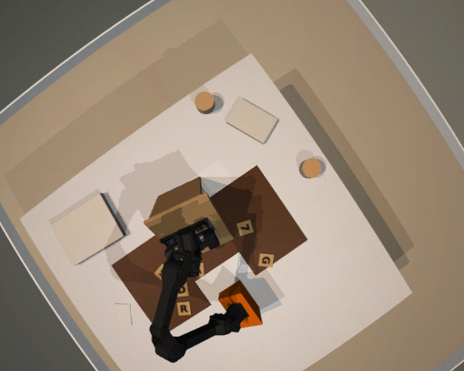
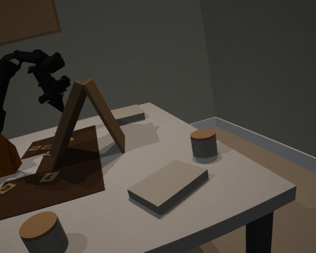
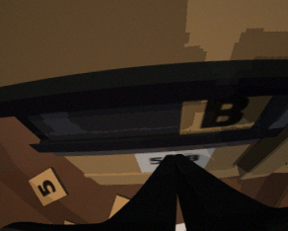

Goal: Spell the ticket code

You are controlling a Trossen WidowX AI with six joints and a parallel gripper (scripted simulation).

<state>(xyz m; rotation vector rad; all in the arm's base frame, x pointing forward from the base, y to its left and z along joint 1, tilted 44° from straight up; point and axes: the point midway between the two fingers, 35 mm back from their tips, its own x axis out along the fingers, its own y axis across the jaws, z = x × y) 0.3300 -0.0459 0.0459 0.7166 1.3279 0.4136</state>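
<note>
Now: the white ticket 10 cm below my gripper tip and 3 cm behind it. Round my gripper tip: brown mat: 18 cm below, 13 cm behind, 1 cm to the left; then pale card: 48 cm to the left, 18 cm below, 14 cm behind; then flat slab: 44 cm to the right, 28 cm ahead, 17 cm below.
</note>
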